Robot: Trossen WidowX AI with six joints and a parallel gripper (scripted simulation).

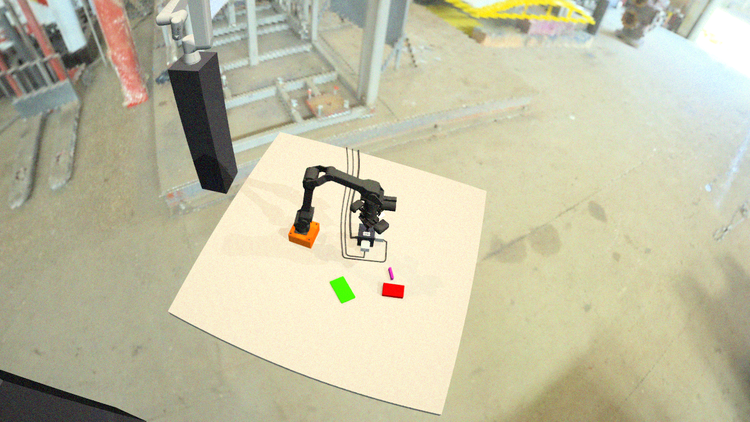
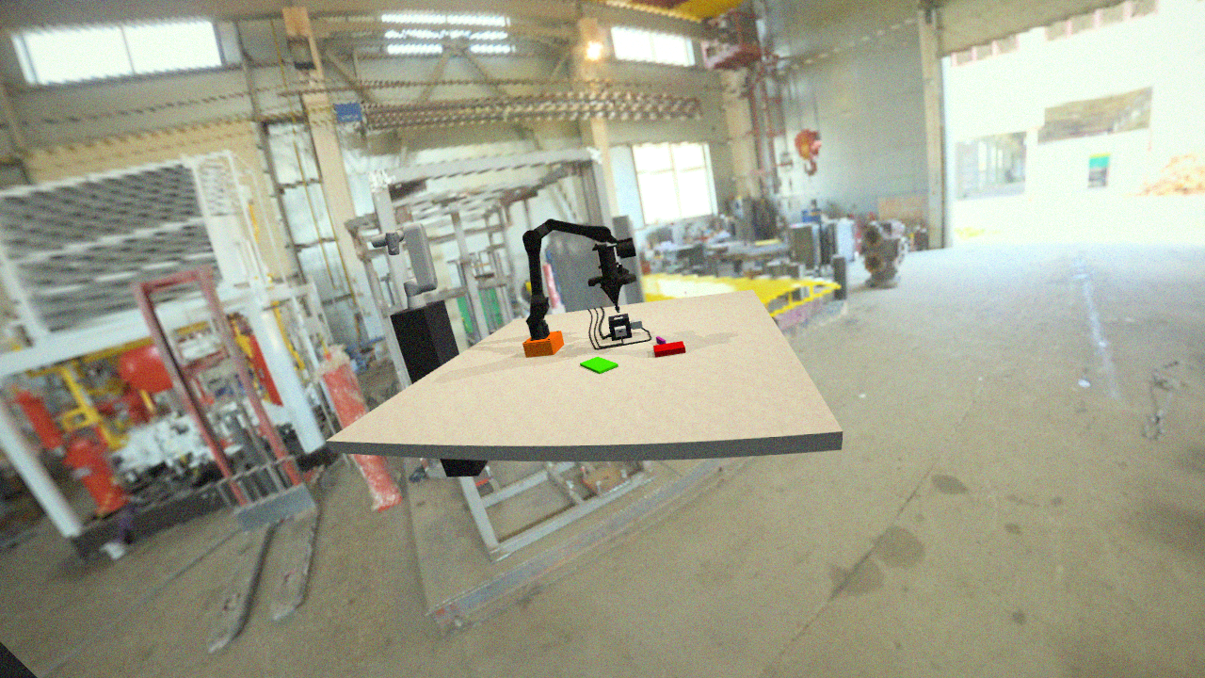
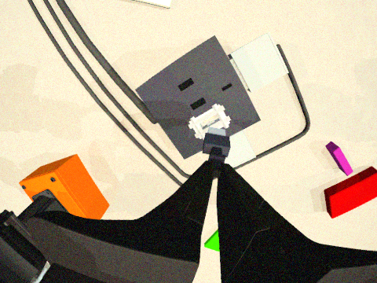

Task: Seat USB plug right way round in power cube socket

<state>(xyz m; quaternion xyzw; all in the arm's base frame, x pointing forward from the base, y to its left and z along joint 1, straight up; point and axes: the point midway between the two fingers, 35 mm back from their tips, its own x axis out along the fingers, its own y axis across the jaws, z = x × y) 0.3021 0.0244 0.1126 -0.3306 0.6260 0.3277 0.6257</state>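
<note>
Now: gripper tip 20 mm above the USB plug. The rest, counted from my gripper tip: white card (190 mm to the left, 130 mm below, 10 mm ahead); USB socket (70 mm below, 10 mm to the left); small magenta stick (140 mm to the right, 140 mm ahead, 120 mm below).
</note>
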